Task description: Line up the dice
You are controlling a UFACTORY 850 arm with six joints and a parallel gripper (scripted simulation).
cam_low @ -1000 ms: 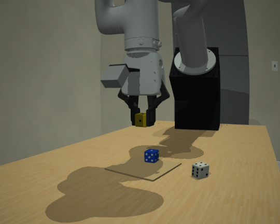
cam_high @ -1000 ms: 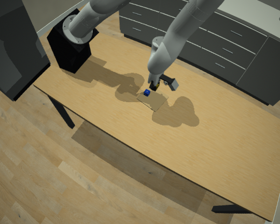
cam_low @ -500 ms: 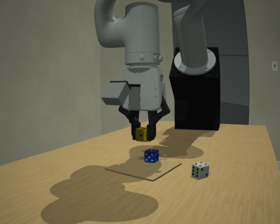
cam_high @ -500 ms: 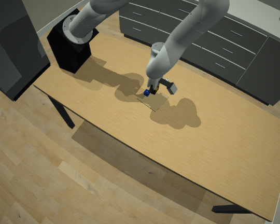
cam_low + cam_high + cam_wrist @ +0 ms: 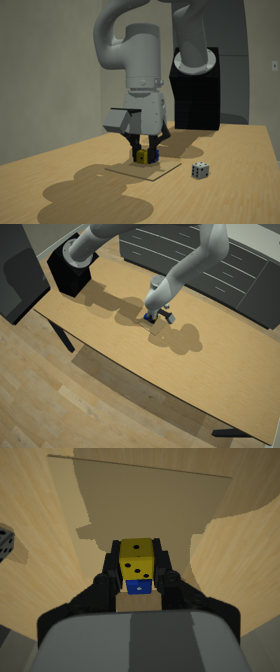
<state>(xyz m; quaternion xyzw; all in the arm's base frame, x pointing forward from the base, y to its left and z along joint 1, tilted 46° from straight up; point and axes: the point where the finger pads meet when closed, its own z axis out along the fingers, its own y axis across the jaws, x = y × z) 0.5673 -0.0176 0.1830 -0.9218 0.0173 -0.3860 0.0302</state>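
The tan mat lies 30 mm below my hand. From my hand the other things lie so: white die 20 mm ahead, 150 mm to the left, 20 mm below; then blue die 40 mm behind, 20 mm below; then yellow die 10 mm below.
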